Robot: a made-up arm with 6 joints. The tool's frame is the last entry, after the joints. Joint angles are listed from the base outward. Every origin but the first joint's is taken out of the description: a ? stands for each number. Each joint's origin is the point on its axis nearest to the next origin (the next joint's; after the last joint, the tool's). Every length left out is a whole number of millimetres.
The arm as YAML. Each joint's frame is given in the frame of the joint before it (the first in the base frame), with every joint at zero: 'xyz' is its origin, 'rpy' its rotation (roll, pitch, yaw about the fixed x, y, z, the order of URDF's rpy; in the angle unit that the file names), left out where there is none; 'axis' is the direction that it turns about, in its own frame. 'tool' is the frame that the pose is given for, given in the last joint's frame.
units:
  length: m
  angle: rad
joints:
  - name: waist
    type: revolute
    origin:
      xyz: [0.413, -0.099, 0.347]
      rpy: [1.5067, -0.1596, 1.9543]
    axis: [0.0, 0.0, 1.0]
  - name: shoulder
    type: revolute
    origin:
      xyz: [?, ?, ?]
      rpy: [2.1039, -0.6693, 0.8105]
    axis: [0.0, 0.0, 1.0]
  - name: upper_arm
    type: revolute
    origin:
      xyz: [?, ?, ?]
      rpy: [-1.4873, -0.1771, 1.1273]
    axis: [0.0, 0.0, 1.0]
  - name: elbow
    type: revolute
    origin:
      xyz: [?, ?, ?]
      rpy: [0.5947, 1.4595, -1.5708]
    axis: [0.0, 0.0, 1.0]
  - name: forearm
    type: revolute
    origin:
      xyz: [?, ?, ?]
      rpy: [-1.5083, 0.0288, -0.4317]
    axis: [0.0, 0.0, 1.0]
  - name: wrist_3
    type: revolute
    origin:
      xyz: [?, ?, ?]
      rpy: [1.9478, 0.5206, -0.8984]
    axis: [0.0, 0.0, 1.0]
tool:
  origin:
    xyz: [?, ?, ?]
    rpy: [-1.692, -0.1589, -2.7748]
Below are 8 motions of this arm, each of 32 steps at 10 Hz.
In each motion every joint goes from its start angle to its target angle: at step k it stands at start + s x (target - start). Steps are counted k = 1, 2, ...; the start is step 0. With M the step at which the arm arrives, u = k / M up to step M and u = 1 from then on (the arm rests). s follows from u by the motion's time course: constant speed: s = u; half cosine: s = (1 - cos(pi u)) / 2; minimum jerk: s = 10 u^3 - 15 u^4 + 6 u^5.
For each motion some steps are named. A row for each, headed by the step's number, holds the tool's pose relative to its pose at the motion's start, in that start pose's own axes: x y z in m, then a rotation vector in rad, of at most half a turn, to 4 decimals.
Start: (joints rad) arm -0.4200 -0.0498 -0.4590 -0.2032 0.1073 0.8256
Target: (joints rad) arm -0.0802 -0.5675 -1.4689 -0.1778 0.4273 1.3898
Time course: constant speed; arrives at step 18
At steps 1, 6, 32:
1: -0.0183 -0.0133 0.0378 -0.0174 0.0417 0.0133
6: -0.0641 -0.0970 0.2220 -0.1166 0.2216 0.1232
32: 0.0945 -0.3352 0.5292 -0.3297 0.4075 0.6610

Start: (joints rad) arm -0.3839 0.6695 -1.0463 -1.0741 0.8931 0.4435
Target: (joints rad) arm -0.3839 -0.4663 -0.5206 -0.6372 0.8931 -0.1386
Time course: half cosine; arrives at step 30
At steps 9, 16, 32:
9: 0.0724 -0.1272 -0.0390 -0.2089 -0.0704 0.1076
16: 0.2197 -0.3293 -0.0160 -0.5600 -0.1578 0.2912
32: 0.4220 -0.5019 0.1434 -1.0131 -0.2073 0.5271

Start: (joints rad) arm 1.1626 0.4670 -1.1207 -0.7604 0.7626 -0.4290
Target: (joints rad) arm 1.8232 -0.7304 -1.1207 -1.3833 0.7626 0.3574
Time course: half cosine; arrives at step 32
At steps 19, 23, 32:
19: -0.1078 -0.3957 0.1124 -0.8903 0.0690 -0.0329
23: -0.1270 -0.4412 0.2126 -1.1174 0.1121 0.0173
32: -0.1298 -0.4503 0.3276 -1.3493 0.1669 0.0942

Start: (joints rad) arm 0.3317 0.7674 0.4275 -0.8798 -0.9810 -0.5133
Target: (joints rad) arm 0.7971 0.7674 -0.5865 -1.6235 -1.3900 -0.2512
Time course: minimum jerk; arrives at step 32
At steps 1, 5, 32:
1: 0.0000 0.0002 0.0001 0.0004 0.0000 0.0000
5: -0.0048 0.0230 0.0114 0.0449 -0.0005 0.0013
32: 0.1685 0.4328 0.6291 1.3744 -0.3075 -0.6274

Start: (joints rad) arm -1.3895 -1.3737 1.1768 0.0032 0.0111 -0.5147
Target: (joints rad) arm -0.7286 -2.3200 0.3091 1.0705 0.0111 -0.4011
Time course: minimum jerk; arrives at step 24
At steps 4, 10, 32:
4: -0.0087 0.0167 -0.0014 0.0160 0.0130 -0.0179
10: -0.0897 0.1122 -0.0068 0.0929 0.1240 -0.0924
32: -0.1547 0.0558 -0.1468 0.0163 0.0123 0.1285

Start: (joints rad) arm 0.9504 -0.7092 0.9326 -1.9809 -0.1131 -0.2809
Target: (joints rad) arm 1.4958 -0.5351 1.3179 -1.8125 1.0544 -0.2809
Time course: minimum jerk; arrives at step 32
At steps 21, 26, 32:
21: 0.2201 -0.0711 -0.1001 0.0451 -0.0157 -0.4492
26: 0.2990 -0.0718 -0.1115 0.0985 -0.0487 -0.5547
32: 0.3222 -0.0712 -0.1131 0.1167 -0.0589 -0.5831

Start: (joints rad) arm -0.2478 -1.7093 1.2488 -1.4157 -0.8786 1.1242
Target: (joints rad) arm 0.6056 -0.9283 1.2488 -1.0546 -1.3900 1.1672
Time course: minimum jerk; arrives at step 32
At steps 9, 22, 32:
9: -0.0327 -0.1155 0.0317 0.0810 -0.0037 0.1921
22: 0.0352 -0.6786 0.0074 0.3799 -0.0737 1.1550
32: 0.1096 -0.7948 -0.0283 0.4105 -0.0954 1.4098

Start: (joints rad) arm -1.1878 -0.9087 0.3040 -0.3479 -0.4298 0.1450
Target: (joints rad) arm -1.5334 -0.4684 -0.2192 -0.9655 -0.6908 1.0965
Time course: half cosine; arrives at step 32
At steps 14, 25, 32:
14: -0.0073 -0.0038 0.0720 0.0422 -0.1816 -0.0911
25: 0.0814 0.0392 0.1341 0.0504 -0.5247 -0.3059
32: 0.1188 0.0483 0.1439 0.0384 -0.6300 -0.3632

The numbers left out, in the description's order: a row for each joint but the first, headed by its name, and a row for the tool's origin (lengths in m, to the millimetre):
shoulder: 0.252 -0.319 0.0
upper_arm: 0.07 -0.027 0.0
elbow: -0.011 -0.209 0.0
forearm: 0.214 0.159 0.0
wrist_3: 0.047 -0.083 0.0
tool: 0.144 0.173 0.0

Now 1 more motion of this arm.
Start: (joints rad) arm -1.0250 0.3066 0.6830 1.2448 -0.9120 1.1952
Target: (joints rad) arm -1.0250 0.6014 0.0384 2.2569 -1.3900 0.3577
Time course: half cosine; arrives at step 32
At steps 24, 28, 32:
24: 0.2003 -0.5697 0.2672 -0.1350 0.9437 1.4769
28: 0.2808 -0.6019 0.2718 -0.1990 1.0206 1.6790
32: 0.3098 -0.6096 0.2716 -0.2243 1.0437 1.7505

